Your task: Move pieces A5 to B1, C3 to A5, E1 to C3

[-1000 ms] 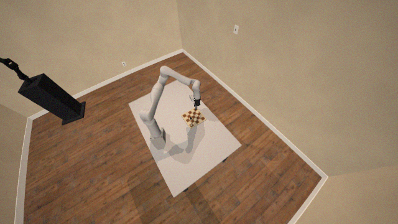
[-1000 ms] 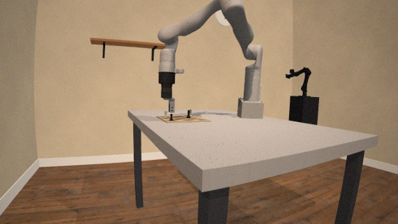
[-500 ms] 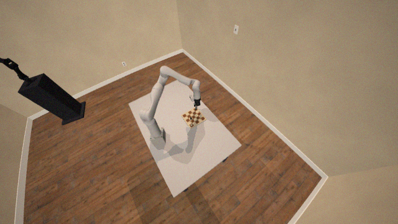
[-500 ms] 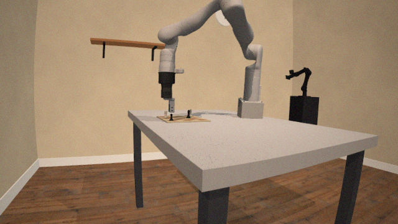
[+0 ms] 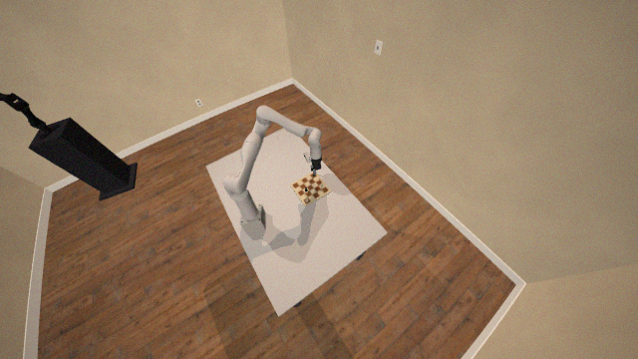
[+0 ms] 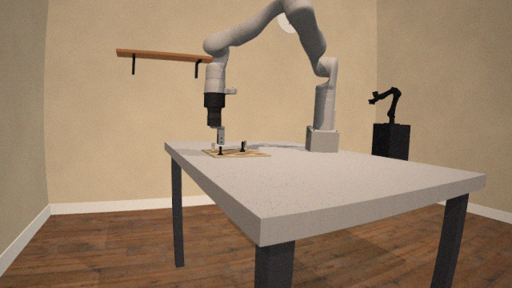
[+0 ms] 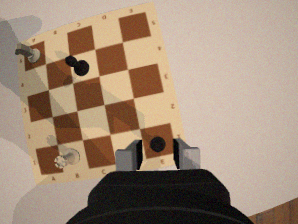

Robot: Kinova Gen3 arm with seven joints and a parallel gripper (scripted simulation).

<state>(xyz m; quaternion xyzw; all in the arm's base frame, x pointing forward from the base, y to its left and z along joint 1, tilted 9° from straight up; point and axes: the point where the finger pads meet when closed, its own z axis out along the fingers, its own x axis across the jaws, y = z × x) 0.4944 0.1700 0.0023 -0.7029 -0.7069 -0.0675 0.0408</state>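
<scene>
My hand is 90 mm to the left of the chessboard, 70 mm past it and 60 mm above it.
</scene>
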